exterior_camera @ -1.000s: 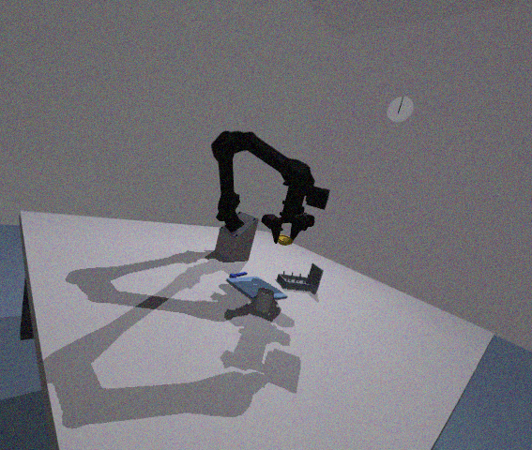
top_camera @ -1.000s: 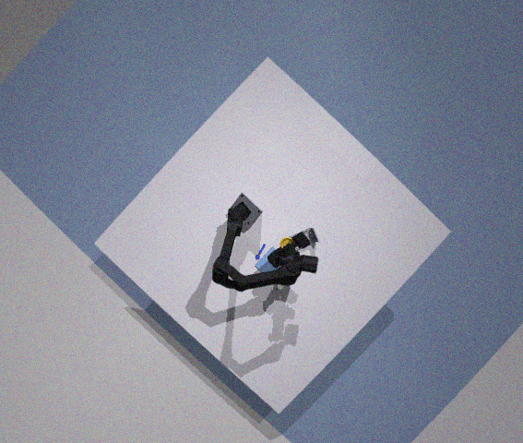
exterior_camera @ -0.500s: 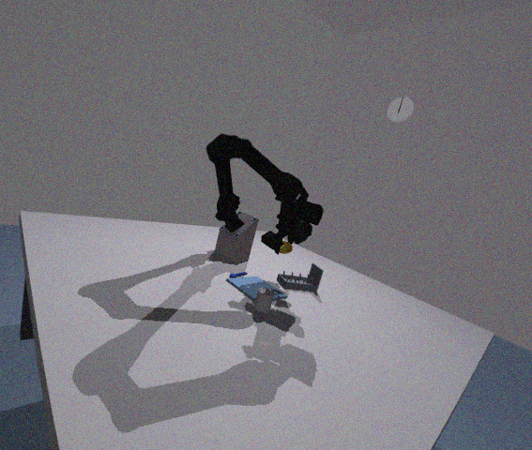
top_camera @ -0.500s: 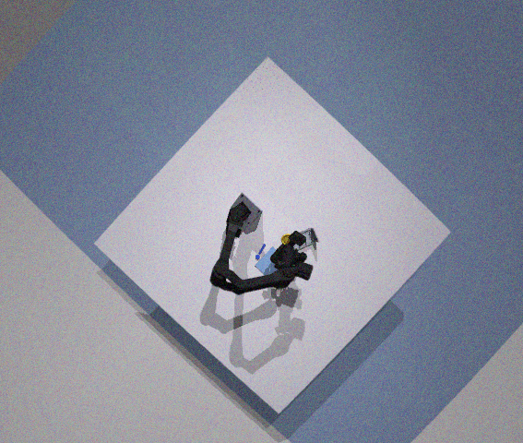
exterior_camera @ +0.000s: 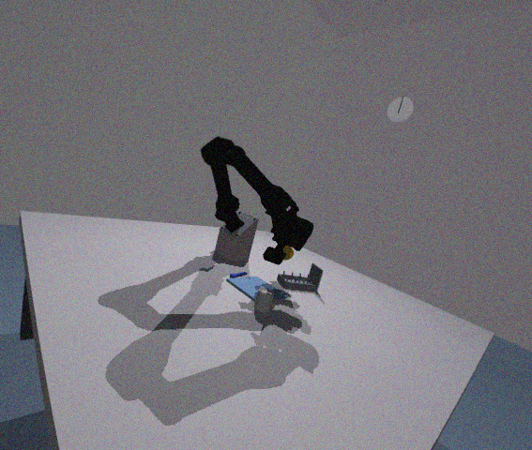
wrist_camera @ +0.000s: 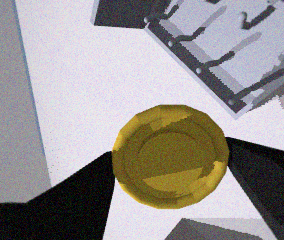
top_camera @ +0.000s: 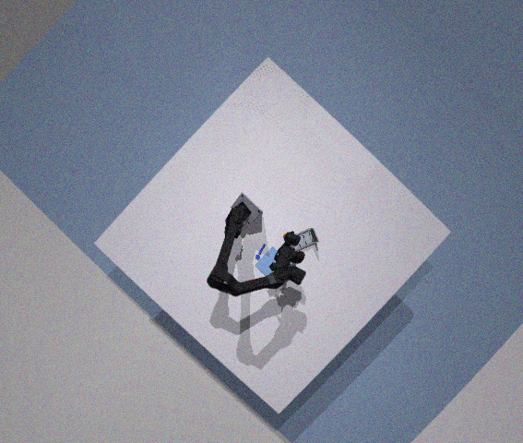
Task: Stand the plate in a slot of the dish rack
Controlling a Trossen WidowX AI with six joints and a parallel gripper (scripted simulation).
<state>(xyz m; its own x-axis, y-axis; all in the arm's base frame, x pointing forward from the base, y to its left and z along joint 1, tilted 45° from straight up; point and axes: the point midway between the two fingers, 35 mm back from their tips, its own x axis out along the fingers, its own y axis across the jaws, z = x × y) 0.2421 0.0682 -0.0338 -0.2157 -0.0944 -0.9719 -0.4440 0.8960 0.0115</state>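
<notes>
Right now the grey dish rack is 70 mm below my gripper tip, 60 mm ahead of it and 40 mm to the left of it. Round my gripper tip: yellow plate: 10 mm to the right, 10 mm above; light blue mat: 150 mm to the right, 90 mm below, 80 mm ahead; blue spoon: 170 mm to the right, 90 mm below, 20 mm behind.
</notes>
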